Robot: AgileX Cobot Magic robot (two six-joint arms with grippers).
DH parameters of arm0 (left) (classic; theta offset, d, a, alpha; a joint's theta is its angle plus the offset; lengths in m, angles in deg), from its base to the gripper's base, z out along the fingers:
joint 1: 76.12 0.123 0 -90
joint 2: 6.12 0 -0.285 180
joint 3: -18.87 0 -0.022 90
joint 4: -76.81 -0.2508 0 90
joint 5: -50.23 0 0.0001 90
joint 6: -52.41 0.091 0 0
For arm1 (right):
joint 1: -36.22 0.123 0 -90
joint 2: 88.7 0 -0.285 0
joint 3: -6.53 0 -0.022 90
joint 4: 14.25 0.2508 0 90
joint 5: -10.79 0 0.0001 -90
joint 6: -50.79 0.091 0 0
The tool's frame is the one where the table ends.
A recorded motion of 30 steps. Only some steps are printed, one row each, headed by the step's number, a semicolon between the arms.
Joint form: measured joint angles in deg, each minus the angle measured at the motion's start. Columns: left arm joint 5, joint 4, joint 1, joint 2, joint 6, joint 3; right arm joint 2, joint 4, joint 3, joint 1, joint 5, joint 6.
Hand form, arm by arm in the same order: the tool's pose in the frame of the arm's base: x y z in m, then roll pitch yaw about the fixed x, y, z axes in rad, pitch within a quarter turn. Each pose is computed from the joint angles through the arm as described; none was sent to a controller.
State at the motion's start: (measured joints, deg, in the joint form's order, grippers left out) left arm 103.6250 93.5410 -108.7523 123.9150 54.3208 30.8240; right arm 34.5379 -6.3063 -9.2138 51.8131 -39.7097 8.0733
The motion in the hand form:
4: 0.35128 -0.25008 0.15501 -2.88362 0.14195 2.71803; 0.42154 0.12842 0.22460 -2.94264 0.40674 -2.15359
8: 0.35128 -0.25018 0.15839 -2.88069 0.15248 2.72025; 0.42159 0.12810 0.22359 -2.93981 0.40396 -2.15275
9: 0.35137 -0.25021 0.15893 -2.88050 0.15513 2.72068; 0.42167 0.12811 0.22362 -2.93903 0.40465 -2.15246
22: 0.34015 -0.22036 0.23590 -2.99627 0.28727 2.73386; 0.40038 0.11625 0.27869 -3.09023 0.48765 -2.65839
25: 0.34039 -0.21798 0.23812 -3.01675 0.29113 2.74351; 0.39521 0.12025 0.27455 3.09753 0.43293 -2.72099
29: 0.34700 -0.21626 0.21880 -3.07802 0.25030 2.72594; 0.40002 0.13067 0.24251 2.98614 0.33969 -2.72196
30: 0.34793 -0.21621 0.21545 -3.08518 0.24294 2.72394; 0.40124 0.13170 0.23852 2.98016 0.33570 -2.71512
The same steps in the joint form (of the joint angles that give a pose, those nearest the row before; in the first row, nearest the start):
4: -0.52 0.22 0.00 0.06 0.00 0.00; 0.06 0.20 0.00 0.11 2.90 0.00
8: -0.71 0.34 0.00 -0.38 0.00 0.00; 0.10 -0.06 0.15 0.11 3.09 0.08
9: -0.79 0.34 0.00 -0.45 0.00 0.00; 0.10 -0.06 0.16 0.11 3.14 0.07
22: 2.14 -9.55 1.02 -12.43 -5.78 -1.57; -7.57 -4.48 -0.17 0.00 -1.83 29.92
25: 2.31 -11.21 1.02 -12.78 -7.25 -1.57; -7.19 -0.63 -0.29 0.00 -5.48 30.84
29: 2.38 -14.67 1.08 -10.11 -8.25 -1.57; -2.75 5.76 -0.29 0.00 -7.78 27.28
30: 2.38 -15.07 1.08 -9.64 -8.37 -1.57; -2.18 6.29 -0.29 0.00 -7.63 26.55

